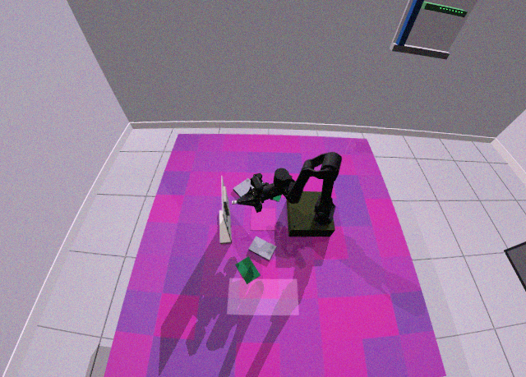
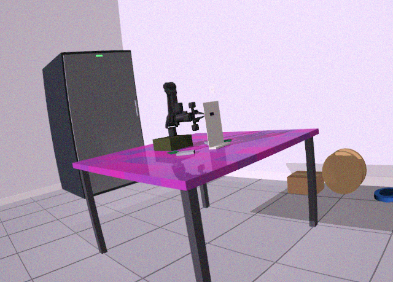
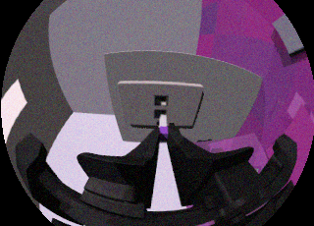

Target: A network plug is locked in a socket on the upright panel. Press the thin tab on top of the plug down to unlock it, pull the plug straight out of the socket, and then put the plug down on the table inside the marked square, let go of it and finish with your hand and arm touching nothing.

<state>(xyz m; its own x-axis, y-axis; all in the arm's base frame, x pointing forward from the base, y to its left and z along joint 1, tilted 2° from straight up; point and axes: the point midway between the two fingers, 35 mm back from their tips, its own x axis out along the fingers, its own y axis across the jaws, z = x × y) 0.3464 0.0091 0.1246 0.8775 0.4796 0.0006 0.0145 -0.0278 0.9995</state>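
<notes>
Now: the marked square 100 mm behind my gripper tip, 40 mm to the right of it and 210 mm below it. Round my gripper tip: green card 70 mm behind, 210 mm to the left, 210 mm below; then upright white panel 50 mm ahead, 10 mm to the left, 80 mm below; then pale network plug 10 mm ahead.
</notes>
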